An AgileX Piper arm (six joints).
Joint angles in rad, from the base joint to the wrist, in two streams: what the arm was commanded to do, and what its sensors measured. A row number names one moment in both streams.
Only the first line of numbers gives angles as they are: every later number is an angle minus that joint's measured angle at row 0.
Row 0, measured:
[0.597, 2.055, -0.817, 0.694, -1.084, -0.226]
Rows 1 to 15, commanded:
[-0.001, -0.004, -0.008, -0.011, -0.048, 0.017]
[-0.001, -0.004, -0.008, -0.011, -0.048, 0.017]
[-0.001, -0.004, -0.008, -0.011, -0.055, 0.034]
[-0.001, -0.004, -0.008, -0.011, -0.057, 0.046]
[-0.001, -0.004, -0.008, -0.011, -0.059, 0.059]
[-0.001, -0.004, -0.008, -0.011, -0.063, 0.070]
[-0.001, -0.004, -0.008, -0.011, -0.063, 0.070]
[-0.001, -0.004, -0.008, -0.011, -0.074, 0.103]
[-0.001, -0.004, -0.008, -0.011, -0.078, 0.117]
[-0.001, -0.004, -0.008, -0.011, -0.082, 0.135]
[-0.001, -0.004, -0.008, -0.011, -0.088, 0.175]
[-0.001, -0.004, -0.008, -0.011, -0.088, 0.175]
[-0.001, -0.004, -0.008, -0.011, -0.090, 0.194]
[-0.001, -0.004, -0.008, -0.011, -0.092, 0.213]
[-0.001, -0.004, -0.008, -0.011, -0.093, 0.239]
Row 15, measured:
[0.000, 0.004, 0.000, -0.001, -0.017, 0.166]
